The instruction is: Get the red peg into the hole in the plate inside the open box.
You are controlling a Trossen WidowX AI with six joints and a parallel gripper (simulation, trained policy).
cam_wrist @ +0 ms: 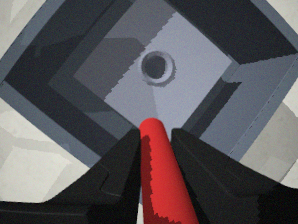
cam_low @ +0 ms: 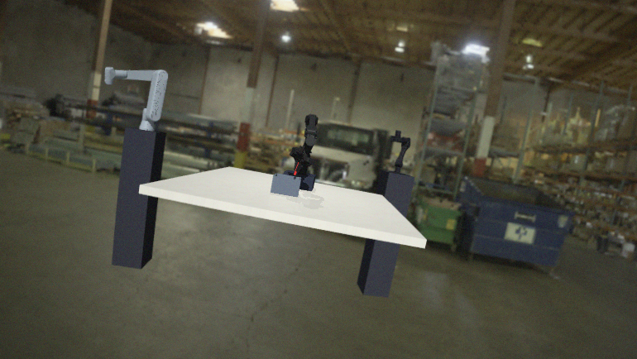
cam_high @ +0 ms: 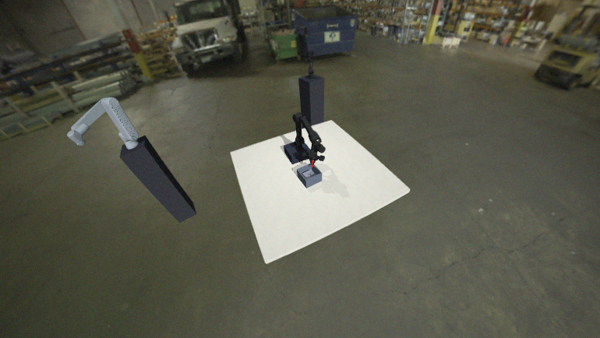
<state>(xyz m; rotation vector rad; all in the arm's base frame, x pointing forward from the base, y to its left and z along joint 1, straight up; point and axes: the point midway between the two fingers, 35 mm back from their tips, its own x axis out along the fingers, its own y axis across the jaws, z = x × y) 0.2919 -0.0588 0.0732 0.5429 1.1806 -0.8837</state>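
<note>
Right now the red peg is 2 cm above my gripper tip and 1 cm to the left of it. Also, from my gripper tip: grey plate 9 cm below, 4 cm to the right, 1 cm ahead; then grey box 11 cm below, 4 cm to the right, 1 cm ahead.
</note>
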